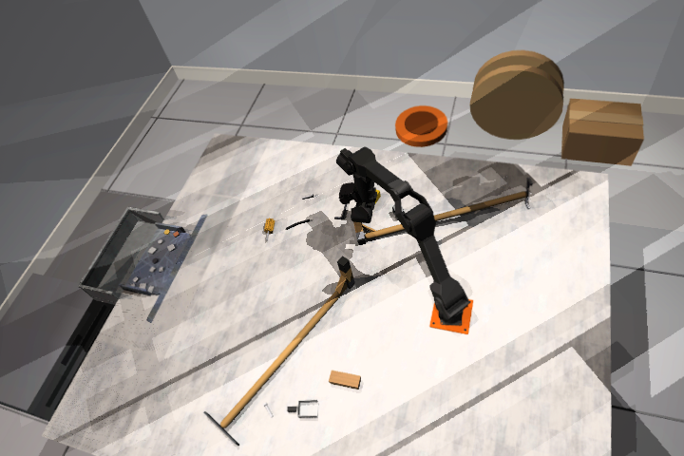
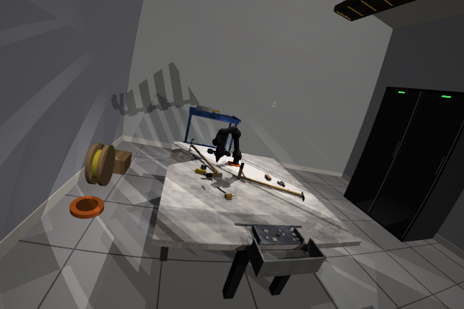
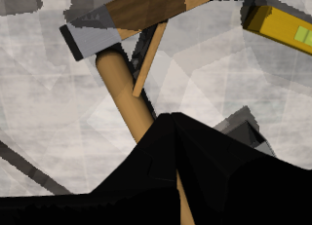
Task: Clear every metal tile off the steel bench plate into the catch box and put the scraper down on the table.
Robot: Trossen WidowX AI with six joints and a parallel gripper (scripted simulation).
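Now: gripper tip 44 cm to the right of the long scraper, 21 cm short of it and 5 cm above it. The rest, counted from my gripper tip: curved black strip 27 cm ahead, 10 cm below, 3 cm to the right; then yellow block 12 cm to the right, 8 cm below, 1 cm ahead; then yellow-handled tool 37 cm ahead, 9 cm below.
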